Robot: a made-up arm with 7 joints.
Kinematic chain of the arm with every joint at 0, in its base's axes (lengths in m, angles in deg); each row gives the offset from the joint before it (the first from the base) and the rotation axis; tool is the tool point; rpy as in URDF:
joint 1: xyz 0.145 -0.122 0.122 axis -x
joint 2: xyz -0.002 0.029 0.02 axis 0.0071 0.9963 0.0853
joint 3: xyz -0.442 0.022 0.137 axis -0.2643 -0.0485 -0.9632
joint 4: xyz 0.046 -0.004 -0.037 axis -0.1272 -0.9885 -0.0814
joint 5: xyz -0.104 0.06 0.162 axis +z
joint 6: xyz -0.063 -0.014 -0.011 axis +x
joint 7: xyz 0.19 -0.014 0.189 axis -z
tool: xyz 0.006 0.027 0.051 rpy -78.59 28.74 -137
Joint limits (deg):
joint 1: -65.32..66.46
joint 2: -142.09..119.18
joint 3: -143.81..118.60
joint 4: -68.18..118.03
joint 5: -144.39..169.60
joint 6: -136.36..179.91
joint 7: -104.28..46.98
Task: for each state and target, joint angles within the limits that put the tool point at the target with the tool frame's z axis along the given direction. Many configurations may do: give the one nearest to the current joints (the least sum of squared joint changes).
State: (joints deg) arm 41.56 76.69 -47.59 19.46 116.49 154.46 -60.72
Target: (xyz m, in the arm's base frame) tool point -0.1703 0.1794 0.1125 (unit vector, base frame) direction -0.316 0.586 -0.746
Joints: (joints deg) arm 43.94 18.67 -9.08 -9.52 86.98 139.40 -37.96
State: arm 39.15 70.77 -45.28 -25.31 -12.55 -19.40 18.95
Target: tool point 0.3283 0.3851 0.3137 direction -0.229 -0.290 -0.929
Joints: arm 26.06 68.26 -59.46 -59.12 2.73 -4.78 8.49
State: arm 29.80 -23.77 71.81 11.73 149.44 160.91 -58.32
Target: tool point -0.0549 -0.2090 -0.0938 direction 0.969 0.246 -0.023
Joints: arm 38.99 -38.65 85.94 18.97 134.94 166.44 -75.39
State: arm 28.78 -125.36 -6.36 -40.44 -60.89 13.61 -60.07
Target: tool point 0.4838 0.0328 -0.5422 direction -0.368 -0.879 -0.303
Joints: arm -13.13 -142.09 -2.58 12.33 -65.54 56.64 -51.94
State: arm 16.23 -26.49 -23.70 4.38 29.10 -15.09 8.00
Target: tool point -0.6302 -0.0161 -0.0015 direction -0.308 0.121 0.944
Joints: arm 35.42 -32.47 -53.48 37.62 5.32 -56.81 12.08
